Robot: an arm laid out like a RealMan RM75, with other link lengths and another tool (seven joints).
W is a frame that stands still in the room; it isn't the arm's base.
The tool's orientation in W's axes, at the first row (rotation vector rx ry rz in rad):
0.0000 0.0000 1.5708
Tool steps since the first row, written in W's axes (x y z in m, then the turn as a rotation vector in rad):
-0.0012 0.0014 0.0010 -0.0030 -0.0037 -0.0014
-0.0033 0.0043 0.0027 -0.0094 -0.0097 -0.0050
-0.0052 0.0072 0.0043 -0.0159 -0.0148 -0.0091
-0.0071 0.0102 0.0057 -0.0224 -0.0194 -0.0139
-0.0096 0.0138 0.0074 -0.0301 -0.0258 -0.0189
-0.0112 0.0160 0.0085 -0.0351 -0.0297 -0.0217
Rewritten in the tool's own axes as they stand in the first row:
0.0014 0.0012 0.0010 -0.0037 0.0030 -0.0014
0.0043 0.0033 0.0027 -0.0097 0.0094 -0.0050
0.0072 0.0052 0.0043 -0.0148 0.0159 -0.0091
0.0102 0.0071 0.0057 -0.0194 0.0224 -0.0139
0.0138 0.0096 0.0074 -0.0258 0.0301 -0.0189
0.0160 0.0112 0.0085 -0.0297 0.0351 -0.0217

